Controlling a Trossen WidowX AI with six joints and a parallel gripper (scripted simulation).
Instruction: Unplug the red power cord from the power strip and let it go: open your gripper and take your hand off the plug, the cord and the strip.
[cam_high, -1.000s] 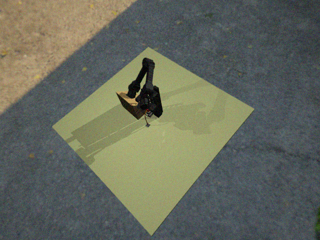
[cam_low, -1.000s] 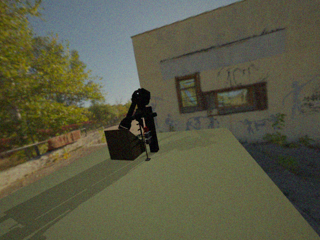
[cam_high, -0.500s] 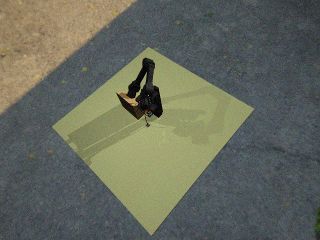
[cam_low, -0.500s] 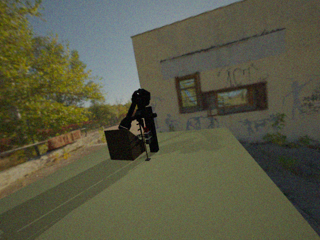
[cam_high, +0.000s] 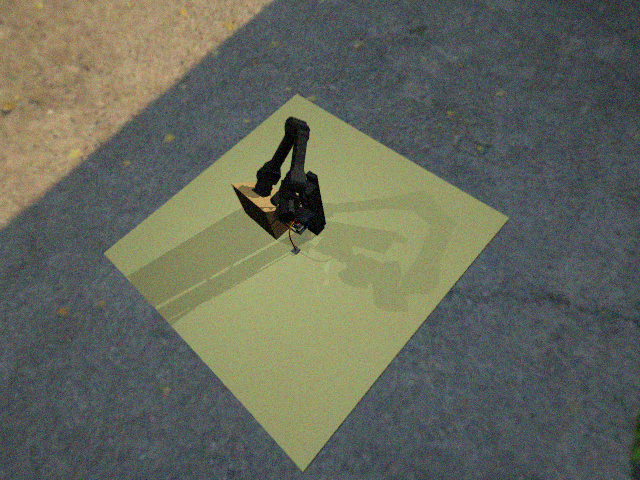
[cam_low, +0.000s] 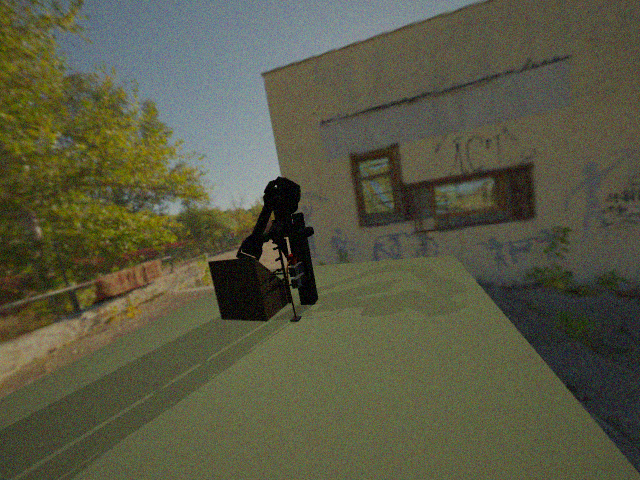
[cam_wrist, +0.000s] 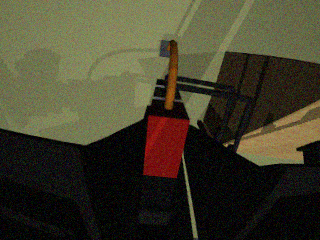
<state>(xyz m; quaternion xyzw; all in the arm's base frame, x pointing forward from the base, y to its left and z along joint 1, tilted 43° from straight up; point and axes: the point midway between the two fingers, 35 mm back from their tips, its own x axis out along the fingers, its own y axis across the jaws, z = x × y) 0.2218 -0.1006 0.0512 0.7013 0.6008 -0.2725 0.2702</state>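
The red plug is 30 mm to the left of my gripper tip.
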